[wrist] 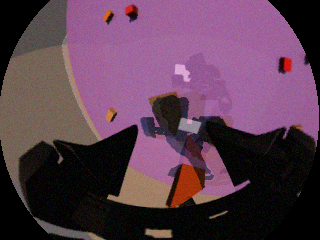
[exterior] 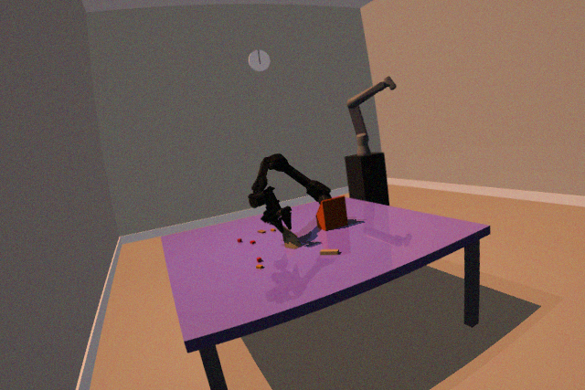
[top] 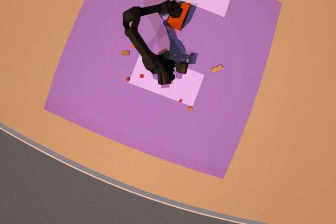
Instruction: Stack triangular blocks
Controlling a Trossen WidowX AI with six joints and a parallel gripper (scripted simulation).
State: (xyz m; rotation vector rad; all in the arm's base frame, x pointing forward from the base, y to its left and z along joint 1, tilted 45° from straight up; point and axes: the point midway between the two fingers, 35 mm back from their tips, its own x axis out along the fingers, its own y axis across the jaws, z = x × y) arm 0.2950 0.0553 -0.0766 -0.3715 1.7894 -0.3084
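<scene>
My gripper tip is now 50 mm above the tan triangular block, 20 mm to the right of it and 10 mm past it.
</scene>
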